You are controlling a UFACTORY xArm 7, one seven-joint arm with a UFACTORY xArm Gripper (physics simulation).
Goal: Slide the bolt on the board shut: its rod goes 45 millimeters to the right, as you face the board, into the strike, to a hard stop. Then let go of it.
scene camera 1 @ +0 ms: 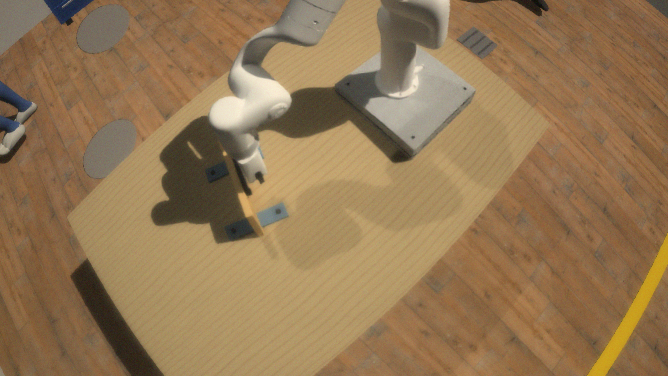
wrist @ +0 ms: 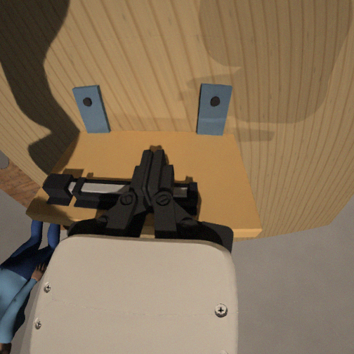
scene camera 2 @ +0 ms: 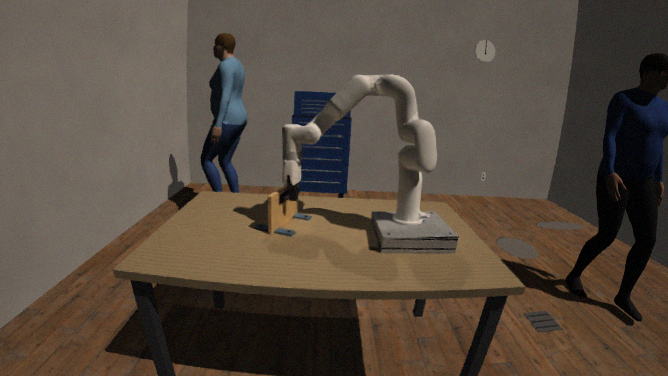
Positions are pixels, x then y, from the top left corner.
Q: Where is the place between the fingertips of my gripper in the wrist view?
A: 156, 161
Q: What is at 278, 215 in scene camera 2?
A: An orange board.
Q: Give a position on an orange board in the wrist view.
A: At 211, 158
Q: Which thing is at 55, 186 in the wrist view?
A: A bolt.
